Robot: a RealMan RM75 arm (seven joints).
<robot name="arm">
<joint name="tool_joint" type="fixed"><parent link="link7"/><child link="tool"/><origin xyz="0 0 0"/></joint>
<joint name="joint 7" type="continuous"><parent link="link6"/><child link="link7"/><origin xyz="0 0 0.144"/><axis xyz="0 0 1"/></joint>
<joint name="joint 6" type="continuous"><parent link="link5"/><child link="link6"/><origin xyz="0 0 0"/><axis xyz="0 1 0"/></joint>
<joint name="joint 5" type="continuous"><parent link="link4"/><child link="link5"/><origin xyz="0 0 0.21"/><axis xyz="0 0 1"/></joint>
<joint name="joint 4" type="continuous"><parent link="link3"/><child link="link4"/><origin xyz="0 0 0"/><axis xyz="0 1 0"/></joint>
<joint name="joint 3" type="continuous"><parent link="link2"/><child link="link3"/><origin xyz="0 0 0.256"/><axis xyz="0 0 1"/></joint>
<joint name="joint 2" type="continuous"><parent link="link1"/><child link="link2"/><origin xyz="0 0 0"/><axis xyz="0 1 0"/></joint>
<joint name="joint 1" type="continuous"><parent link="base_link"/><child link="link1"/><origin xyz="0 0 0.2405"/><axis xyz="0 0 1"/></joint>
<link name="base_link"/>
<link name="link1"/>
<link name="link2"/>
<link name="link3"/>
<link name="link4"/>
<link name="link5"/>
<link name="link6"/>
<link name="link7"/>
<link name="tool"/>
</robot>
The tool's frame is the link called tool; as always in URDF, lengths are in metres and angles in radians. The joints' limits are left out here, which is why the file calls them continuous.
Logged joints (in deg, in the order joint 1, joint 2, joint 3, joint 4, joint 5, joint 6, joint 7), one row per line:
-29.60, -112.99, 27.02, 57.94, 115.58, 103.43, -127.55
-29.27, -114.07, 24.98, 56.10, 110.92, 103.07, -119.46
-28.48, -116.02, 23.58, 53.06, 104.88, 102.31, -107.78
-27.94, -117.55, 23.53, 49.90, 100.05, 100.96, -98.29
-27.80, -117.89, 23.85, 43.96, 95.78, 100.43, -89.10
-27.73, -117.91, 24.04, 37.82, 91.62, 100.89, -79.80
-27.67, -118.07, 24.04, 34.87, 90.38, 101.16, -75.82
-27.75, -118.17, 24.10, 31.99, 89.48, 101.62, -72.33
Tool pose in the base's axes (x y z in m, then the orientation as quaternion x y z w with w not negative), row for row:
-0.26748, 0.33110, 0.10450, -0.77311, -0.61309, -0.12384, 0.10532
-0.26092, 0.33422, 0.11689, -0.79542, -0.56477, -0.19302, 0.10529
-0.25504, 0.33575, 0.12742, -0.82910, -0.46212, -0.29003, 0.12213
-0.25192, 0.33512, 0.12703, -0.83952, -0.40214, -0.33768, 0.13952
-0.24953, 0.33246, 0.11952, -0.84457, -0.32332, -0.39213, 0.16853
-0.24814, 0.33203, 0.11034, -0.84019, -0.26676, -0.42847, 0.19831
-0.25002, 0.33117, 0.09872, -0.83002, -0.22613, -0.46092, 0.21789
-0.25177, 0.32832, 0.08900, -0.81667, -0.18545, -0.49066, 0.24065
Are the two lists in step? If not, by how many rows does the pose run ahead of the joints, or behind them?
The pose runs 2 rows behind the joints: the pose in row i belongs to the joints in row i - 2.
